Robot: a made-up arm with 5 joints.
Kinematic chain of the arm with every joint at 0, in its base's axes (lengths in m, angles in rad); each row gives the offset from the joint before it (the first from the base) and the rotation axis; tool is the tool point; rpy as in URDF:
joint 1: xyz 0 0 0.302 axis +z
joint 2: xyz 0 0 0 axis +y
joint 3: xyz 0.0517 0 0.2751 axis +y
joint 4: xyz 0.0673 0 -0.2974 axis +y
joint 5: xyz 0.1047 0 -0.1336 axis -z
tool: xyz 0 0 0 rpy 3.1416 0 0
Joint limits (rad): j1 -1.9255..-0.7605 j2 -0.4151..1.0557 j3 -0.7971..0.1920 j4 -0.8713..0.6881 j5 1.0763..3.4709
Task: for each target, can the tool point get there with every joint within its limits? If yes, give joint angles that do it. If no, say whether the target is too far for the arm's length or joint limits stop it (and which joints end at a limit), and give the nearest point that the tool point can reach.
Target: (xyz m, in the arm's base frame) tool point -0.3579 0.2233 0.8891
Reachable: no: joint limits stop it (at a limit: joint 1, joint 2, joint 3, joint 4) | nearest point -0.1054 -0.2846 0.6900 | short by 0.601 m
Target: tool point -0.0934 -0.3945 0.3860
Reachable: yes | joints -1.8032 -0.1619 -0.4655 -0.3105 2.3013
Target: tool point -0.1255 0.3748 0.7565
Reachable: no: joint limits stop it (at a limit: joint 2, joint 3, joint 4) | nearest point -0.0501 0.1498 0.1842 | short by 0.620 m
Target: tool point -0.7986 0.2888 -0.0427
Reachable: no: too far | nearest point -0.1129 0.1074 0.1776 | short by 0.743 m
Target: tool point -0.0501 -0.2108 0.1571
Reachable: yes | joints -1.8041 0.1025 0.0989 -0.4146 2.5920
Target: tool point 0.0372 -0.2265 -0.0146
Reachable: yes | joints -1.4081 0.7855 -0.5477 0.4086 2.6148
